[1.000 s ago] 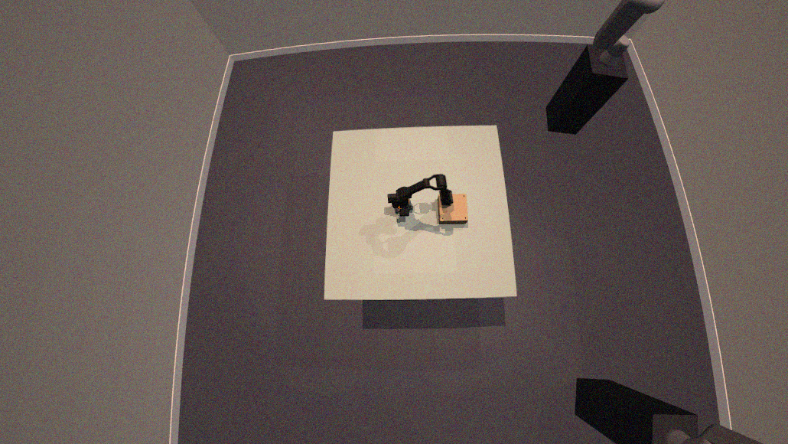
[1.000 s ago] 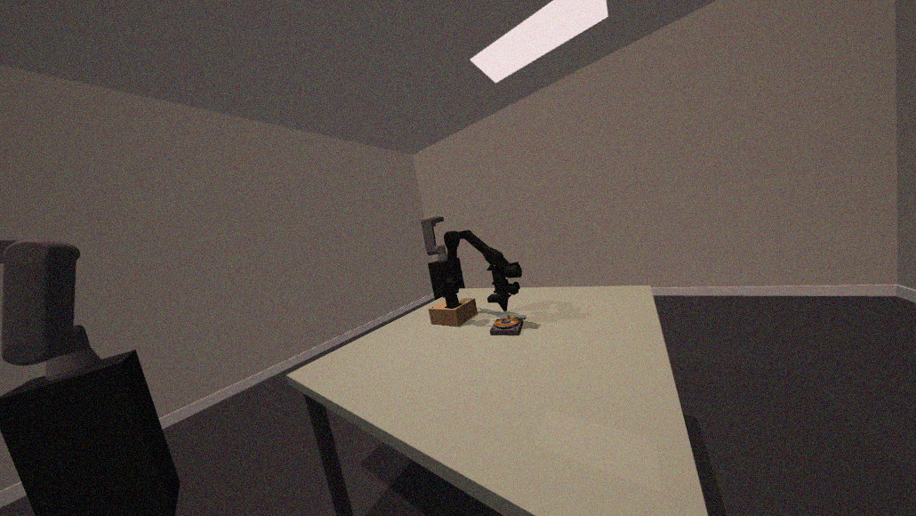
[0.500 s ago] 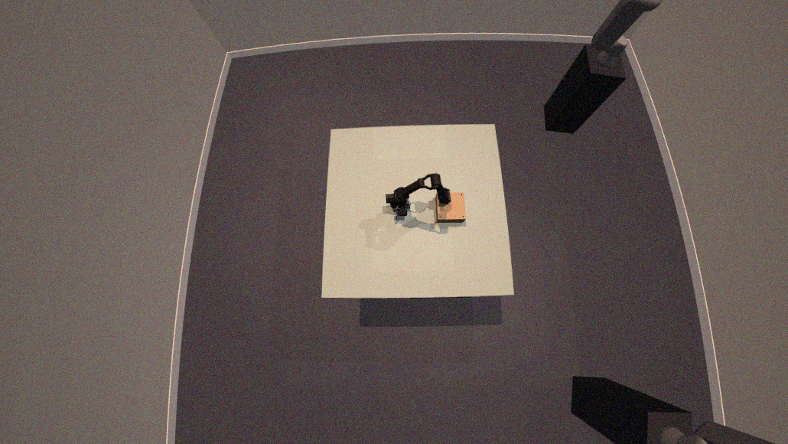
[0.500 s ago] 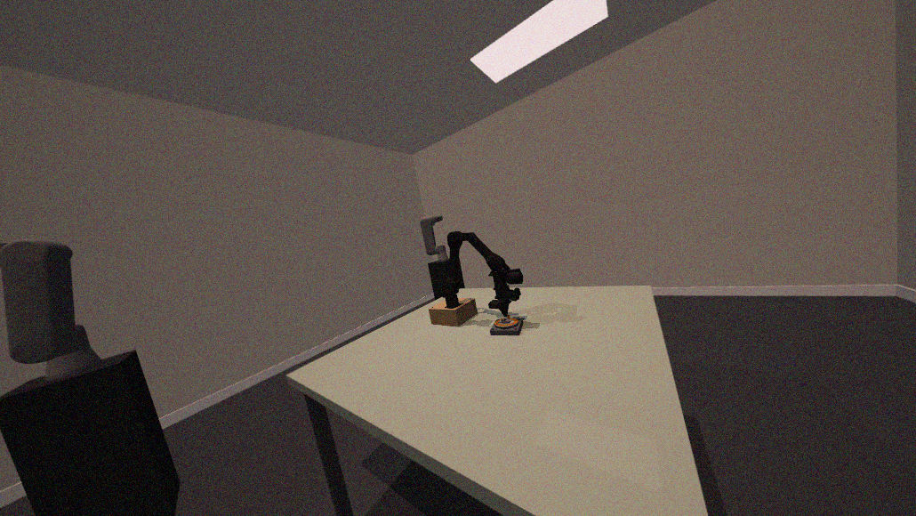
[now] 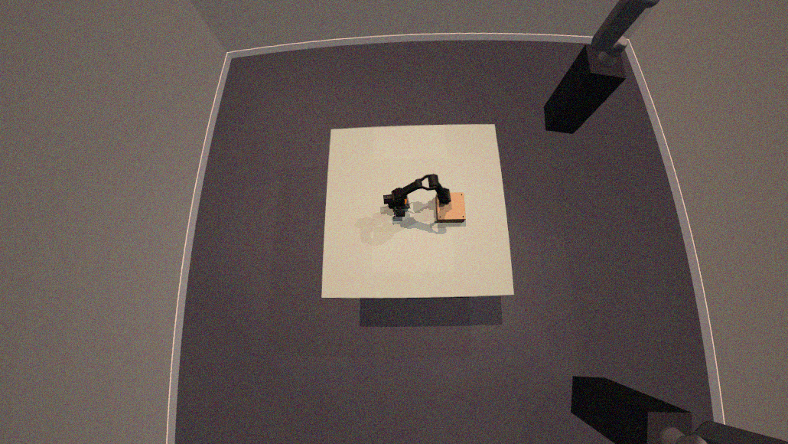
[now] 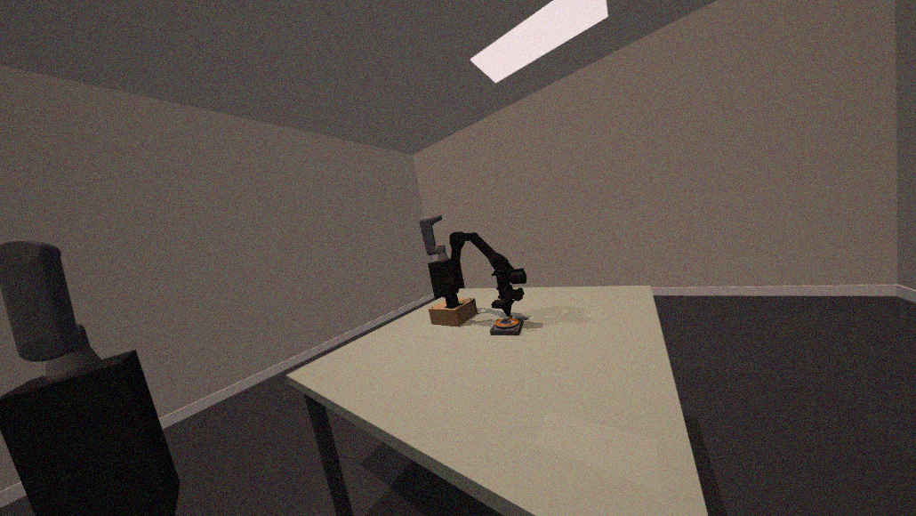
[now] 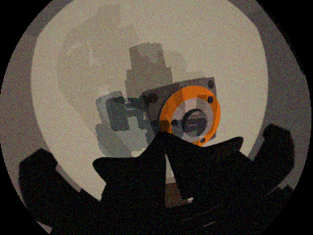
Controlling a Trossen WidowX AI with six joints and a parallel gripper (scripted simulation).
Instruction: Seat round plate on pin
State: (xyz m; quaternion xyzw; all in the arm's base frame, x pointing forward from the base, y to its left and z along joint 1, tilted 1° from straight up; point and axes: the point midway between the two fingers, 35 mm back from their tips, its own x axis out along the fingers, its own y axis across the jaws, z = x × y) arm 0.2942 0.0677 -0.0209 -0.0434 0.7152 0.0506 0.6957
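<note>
Now: gripper tip 10 mm short of the round plate and 30 mm to the left of it.
</note>
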